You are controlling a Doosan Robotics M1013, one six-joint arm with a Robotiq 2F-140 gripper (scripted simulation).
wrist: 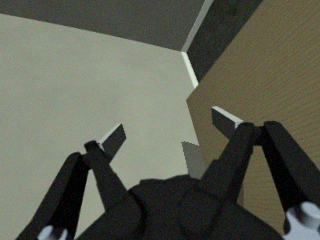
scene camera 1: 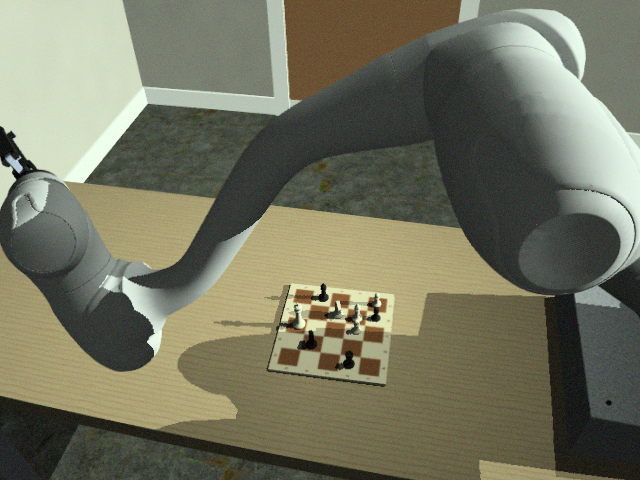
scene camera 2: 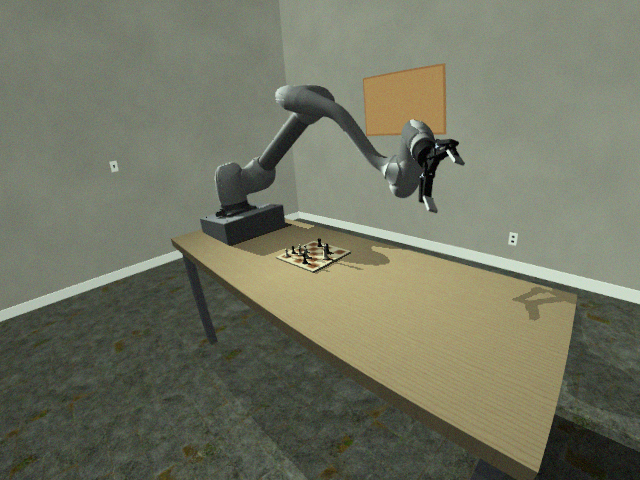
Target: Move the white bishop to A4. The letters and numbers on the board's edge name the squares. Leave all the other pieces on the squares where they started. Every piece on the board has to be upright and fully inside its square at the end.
chessboard: scene camera 1; scene camera 2; not seen in the wrist view (out of frame)
same spot on chessboard: [scene camera 1: 370,348] = [scene camera 2: 307,247]
